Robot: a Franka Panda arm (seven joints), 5 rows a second.
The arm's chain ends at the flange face. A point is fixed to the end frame.
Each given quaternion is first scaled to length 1.
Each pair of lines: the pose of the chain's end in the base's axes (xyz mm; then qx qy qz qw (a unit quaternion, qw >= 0)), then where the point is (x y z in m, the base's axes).
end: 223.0 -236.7 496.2 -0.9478 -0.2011 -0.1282 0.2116
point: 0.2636 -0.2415 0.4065
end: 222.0 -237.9 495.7 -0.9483 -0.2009 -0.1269 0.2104
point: 0.2624 -0.2429 0.4059
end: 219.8 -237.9 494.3 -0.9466 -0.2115 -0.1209 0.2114
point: 0.2597 -0.2422 0.4042
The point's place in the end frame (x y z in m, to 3 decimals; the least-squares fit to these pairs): 0.005 0.053 0.083
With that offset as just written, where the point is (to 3 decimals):
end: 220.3 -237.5 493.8 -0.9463 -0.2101 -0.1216 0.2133
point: 0.260 -0.242 0.404
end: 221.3 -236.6 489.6 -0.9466 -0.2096 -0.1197 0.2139
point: 0.261 -0.241 0.399
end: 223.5 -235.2 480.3 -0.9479 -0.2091 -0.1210 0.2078
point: 0.263 -0.240 0.390
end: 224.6 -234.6 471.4 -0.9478 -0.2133 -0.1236 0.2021
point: 0.265 -0.240 0.382
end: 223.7 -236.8 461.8 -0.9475 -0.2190 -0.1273 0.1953
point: 0.266 -0.244 0.373
